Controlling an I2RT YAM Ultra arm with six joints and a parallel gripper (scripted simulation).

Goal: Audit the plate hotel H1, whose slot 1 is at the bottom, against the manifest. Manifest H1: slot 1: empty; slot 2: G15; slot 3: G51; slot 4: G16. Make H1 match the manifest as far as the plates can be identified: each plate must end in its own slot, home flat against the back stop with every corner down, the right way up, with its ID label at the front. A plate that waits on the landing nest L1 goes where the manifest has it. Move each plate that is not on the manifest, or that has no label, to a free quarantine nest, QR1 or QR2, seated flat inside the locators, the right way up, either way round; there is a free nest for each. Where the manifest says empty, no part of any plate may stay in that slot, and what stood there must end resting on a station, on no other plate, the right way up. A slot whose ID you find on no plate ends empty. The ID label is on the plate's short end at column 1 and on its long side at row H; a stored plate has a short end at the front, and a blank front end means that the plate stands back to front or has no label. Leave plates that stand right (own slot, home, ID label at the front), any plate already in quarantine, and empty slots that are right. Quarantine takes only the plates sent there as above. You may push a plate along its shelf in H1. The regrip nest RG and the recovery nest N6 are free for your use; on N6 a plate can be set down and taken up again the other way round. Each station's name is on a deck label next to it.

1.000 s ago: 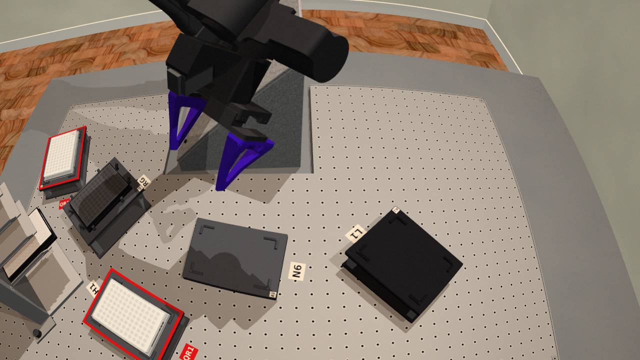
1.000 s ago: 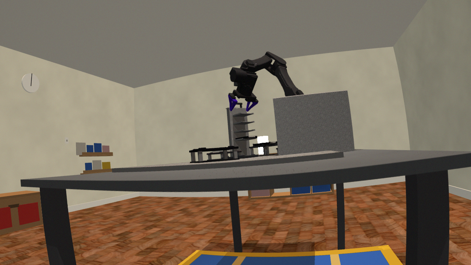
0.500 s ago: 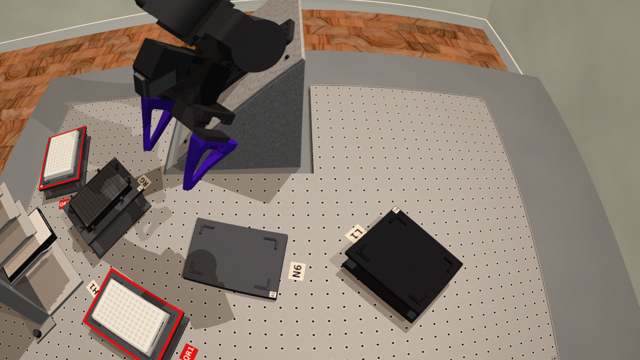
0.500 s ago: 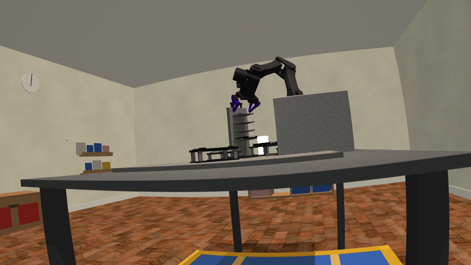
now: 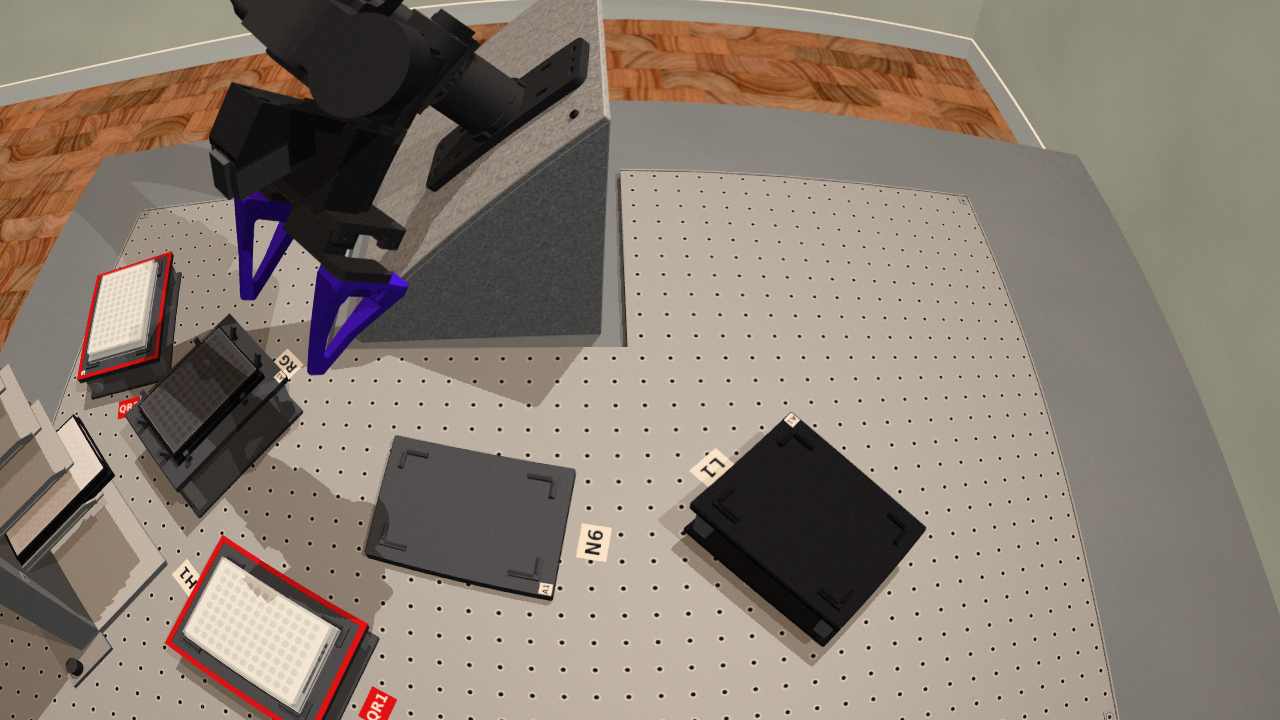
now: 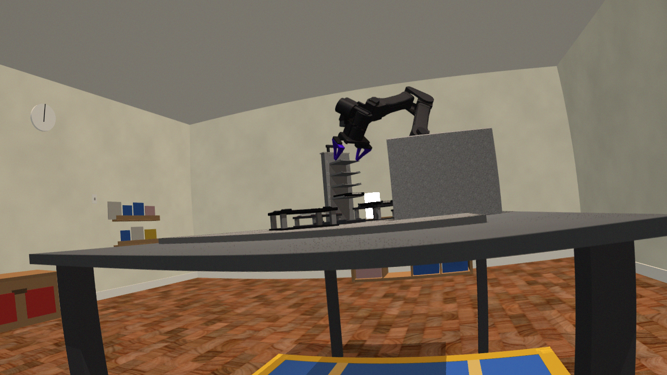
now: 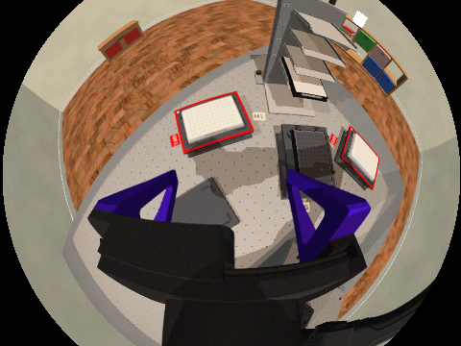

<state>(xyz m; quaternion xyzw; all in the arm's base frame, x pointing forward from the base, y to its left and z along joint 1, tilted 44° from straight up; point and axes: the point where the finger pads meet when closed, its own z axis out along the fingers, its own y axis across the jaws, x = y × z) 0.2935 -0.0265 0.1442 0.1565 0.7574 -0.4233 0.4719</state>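
Right now the regrip nest RG is 60 mm behind my hand, 170 mm to the right of it and 190 mm below it. From my hand the other things lie so: QR1 label: 200 mm ahead, 30 mm to the left, 240 mm below; quarantine nest QR1: 160 mm ahead, 70 mm to the right, 210 mm below; recovery nest N6: 10 mm ahead, 100 mm to the left, 240 mm below.
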